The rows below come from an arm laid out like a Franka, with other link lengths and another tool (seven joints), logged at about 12 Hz.
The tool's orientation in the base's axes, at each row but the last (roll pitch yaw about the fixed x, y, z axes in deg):
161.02, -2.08, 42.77
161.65, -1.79, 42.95
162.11, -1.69, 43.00
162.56, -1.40, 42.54
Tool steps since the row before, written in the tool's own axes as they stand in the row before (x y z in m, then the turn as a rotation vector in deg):
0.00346, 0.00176, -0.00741, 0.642, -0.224, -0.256
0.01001, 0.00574, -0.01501, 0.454, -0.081, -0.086
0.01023, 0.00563, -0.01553, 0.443, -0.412, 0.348
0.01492, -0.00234, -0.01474, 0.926, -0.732, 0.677
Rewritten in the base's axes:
0.00183, 0.00271, 0.00770, 0.266, 0.648, 0.192
0.00745, 0.00595, 0.01636, 0.260, 0.384, 0.070
0.00752, 0.00621, 0.01680, 0.139, 0.520, -0.444
0.00625, 0.01476, 0.01372, 0.363, 1.005, -0.842

